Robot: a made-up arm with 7 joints. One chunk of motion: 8 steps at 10 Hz.
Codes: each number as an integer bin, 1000 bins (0 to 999) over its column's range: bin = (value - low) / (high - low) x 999, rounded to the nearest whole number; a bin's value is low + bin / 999 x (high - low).
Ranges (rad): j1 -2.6..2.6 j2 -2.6..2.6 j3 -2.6..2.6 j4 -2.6..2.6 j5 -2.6..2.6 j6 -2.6..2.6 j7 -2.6..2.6
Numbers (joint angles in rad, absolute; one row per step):
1: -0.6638 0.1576 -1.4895 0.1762 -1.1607 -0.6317 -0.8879
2: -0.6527 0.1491 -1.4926 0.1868 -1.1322 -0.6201 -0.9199
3: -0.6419 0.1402 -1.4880 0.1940 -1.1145 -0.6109 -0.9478
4: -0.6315 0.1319 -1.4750 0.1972 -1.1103 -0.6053 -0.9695
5: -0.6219 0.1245 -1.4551 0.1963 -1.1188 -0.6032 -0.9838
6: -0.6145 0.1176 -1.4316 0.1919 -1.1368 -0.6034 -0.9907
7: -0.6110 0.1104 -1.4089 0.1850 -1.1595 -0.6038 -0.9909
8: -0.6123 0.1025 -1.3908 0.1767 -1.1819 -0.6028 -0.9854
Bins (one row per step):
1: 372 530 213 533 277 378 329
2: 374 528 213 535 282 380 323
3: 376 526 214 537 285 382 317
4: 378 525 216 537 286 383 313
5: 380 523 220 537 285 384 310
6: 381 522 224 536 281 384 309
7: 382 521 229 535 277 384 309
8: 382 519 232 533 272 384 310

